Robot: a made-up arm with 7 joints.
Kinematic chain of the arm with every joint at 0, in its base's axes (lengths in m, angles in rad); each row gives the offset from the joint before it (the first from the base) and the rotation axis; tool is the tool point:
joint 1: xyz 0 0 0 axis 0 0.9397 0.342
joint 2: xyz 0 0 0 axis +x
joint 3: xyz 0 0 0 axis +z
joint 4: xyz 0.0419 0 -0.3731 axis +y
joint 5: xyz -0.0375 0 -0.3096 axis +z
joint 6: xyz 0 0 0 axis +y
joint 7: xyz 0 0 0 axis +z
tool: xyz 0 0 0
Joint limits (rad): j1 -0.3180..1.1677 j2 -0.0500..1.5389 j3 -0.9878..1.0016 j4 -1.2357..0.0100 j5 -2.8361..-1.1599 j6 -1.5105..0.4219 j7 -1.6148..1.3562
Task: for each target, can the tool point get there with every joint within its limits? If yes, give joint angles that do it. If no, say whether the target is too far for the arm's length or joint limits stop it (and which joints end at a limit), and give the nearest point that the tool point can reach.
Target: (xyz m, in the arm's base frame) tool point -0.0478 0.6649 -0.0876
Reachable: yes | joints 0.7863 1.4013 0.3863 -0.6529 -2.3261 0.0060 0.8574
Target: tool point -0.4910 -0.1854 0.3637
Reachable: no: joint limits stop it (at a limit: joint 1, joint 3, joint 4) | nearest point -0.6184 -0.0172 -0.2877 | short by 0.685 m
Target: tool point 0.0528 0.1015 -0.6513
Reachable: yes | joints 0.1943 0.3926 -0.7185 -0.7868 -1.8223 -1.2141 -0.0316
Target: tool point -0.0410 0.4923 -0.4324
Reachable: yes | joints 0.4702 0.7161 0.4324 -0.8361 -2.2360 -0.9606 -1.2150
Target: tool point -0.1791 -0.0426 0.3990
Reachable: no: joint limits stop it (at a limit: joint 1, joint 2, joint 3, joint 4) | nearest point 0.1454 0.5012 0.3028 | short by 0.641 m
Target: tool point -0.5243 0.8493 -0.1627
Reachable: no: too far | nearest point -0.3563 0.5772 -0.1106 | short by 0.324 m
